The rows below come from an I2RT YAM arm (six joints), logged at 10 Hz.
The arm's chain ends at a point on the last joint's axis. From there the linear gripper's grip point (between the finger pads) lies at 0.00 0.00 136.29 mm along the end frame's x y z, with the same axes.
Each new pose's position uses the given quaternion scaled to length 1; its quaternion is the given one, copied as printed.
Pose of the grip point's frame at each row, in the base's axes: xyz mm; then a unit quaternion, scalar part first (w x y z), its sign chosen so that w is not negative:
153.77 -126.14 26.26 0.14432 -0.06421 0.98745 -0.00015
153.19 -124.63 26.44 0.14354 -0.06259 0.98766 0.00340
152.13 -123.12 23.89 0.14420 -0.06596 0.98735 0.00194
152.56 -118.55 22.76 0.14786 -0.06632 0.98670 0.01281
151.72 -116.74 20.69 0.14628 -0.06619 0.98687 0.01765
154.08 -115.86 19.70 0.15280 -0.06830 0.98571 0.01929
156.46 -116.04 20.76 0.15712 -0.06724 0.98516 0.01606
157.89 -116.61 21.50 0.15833 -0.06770 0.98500 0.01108
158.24 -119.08 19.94 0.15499 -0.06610 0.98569 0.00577
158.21 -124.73 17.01 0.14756 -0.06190 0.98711 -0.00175
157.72 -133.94 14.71 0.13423 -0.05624 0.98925 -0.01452
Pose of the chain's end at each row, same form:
114.92 -128.63 156.87 0.14432 -0.06421 0.98745 -0.00015
114.60 -127.99 157.11 0.14354 -0.06259 0.98766 0.00340
113.36 -126.23 154.51 0.14420 -0.06596 0.98735 0.00194
113.02 -124.67 153.05 0.14786 -0.06632 0.98670 0.01281
112.69 -124.13 151.06 0.14628 -0.06619 0.98687 0.01765
113.38 -123.89 149.52 0.15280 -0.06830 0.98571 0.01929
114.56 -123.23 150.25 0.15712 -0.06724 0.98516 0.01606
115.58 -122.51 150.92 0.15833 -0.06770 0.98500 0.01108
116.70 -123.42 149.67 0.15499 -0.06610 0.98569 0.00577
118.48 -126.75 147.36 0.14756 -0.06190 0.98711 -0.00175
121.30 -132.08 146.03 0.13423 -0.05624 0.98925 -0.01452

